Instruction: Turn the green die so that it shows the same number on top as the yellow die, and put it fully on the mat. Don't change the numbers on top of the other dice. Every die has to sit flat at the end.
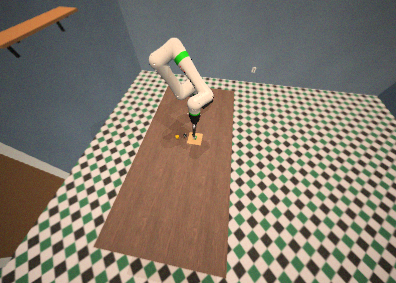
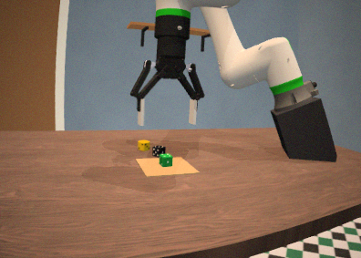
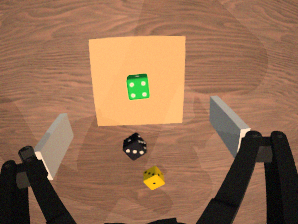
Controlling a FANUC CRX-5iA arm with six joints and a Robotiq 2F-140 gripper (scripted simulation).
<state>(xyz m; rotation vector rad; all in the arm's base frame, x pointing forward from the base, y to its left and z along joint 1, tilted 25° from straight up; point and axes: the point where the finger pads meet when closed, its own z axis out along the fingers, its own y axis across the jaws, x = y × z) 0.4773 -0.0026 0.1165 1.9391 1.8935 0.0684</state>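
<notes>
Right now my hand is 110 mm above the green die. Also, from my hand: yellow die: 180 mm to the right, 110 mm below, 10 mm behind; black die: 110 mm below, 100 mm to the right, 30 mm behind; mat: 130 mm below.
</notes>
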